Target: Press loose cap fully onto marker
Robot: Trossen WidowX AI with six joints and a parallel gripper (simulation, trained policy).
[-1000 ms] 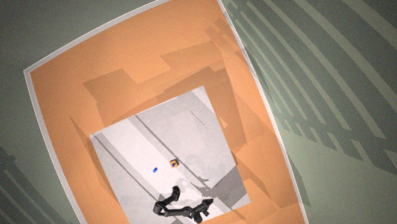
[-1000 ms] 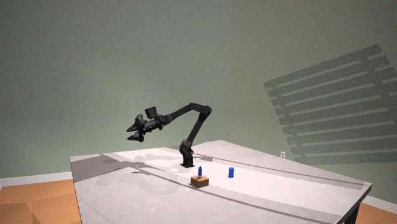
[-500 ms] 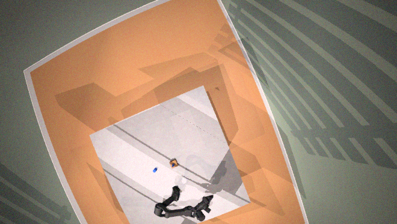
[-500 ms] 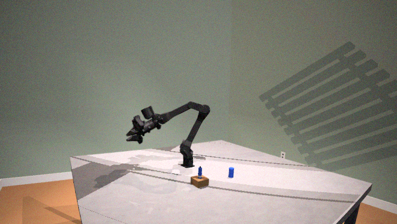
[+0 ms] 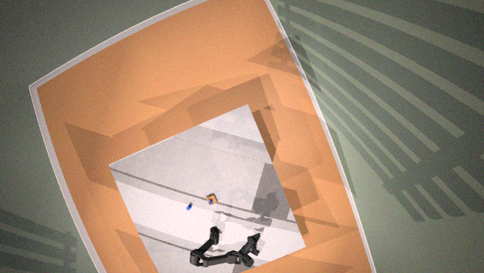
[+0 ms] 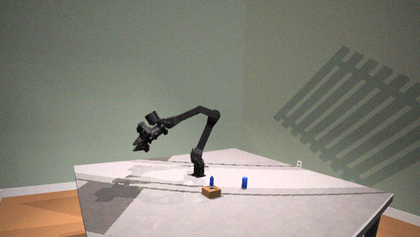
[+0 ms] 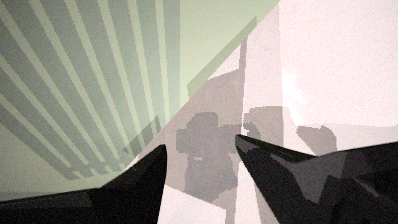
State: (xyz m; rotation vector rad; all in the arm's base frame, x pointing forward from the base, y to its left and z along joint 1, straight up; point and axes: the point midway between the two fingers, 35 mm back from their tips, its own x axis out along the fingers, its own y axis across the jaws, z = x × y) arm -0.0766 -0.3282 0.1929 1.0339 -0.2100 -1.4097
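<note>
My gripper tip is 34 cm short of the blue cap, 46 cm to the right of it and 15 cm above it. The rest, counted from my gripper tip: holder block: 33 cm ahead, 26 cm to the left, 16 cm below.
</note>
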